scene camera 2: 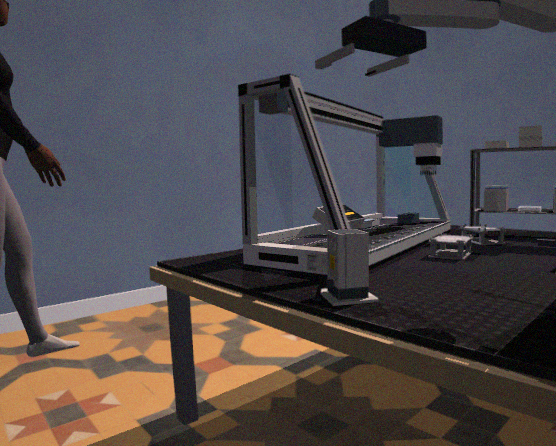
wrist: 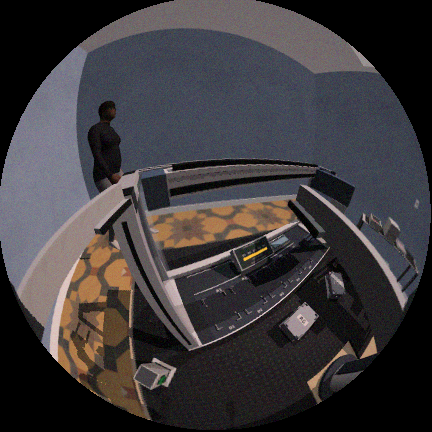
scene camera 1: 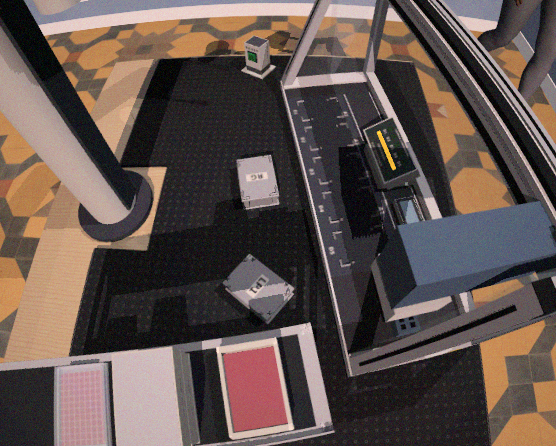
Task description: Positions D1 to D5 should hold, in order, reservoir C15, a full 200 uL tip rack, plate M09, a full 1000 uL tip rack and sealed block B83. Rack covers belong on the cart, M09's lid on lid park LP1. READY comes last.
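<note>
My gripper is open with nothing between its fingers, high above the framed deck. Labels D1 to D5 run along the deck's edge; their corner brackets hold no labware. The lid park LP1 is a grey stand with nothing on it. A grey shelf or cart at the bottom of scene camera 1 bears a pink gridded rack or plate and a red-topped piece of labware. I cannot read their names. A deck screen shows a yellow bar; its text is unreadable.
The RG stand is beside the deck. A blue head hangs over the deck's far end. A small device stands near the table edge. A person stands behind the frame.
</note>
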